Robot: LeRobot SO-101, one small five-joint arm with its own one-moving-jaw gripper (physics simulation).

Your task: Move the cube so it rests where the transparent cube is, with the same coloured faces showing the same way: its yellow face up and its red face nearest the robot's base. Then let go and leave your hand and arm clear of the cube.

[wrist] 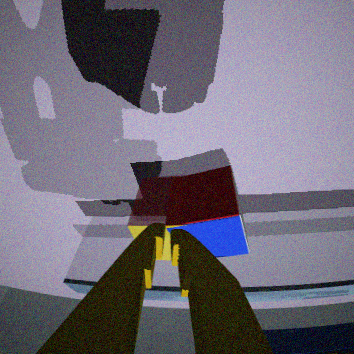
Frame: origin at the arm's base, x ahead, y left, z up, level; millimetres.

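Seen in the pictures: hand, tool point: [163, 236].
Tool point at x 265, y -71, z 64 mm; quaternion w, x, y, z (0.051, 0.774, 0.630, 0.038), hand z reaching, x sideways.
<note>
Pixels of each thing's top centre, then the offset from my tool point to it. "spot": a spot on its surface instead.
- solid cube, top centre: [209, 241] 15 mm left, 45 mm ahead, 24 mm down
- transparent cube, top centre: [168, 244] 9 mm right, 48 mm ahead, 24 mm down
- dark-edged bluish strip, surface spot: [290, 295] spot: 64 mm left, 79 mm ahead, 4 mm down
The solid cube [204, 196] is right of centre in the wrist view. It shows a large dark red face and, below that in the picture, a bright blue face that appears to be up. The transparent cube [138, 230] overlaps its left side, with a yellow face level with the blue one and a see-through red face above it in the picture. My gripper [167, 229] is shut and empty, its tips drawn over the border between the yellow and blue faces. The jaws hide part of both faces, and whether they touch the cube is unclear.
Broad grey and black shadows [112, 45] cover the upper left and centre. Grey bands cross the pale surface beside the cubes. A dark-edged bluish strip [290, 295] runs across the lower part, with a dark blue area [320, 342] at the lower right.
</note>
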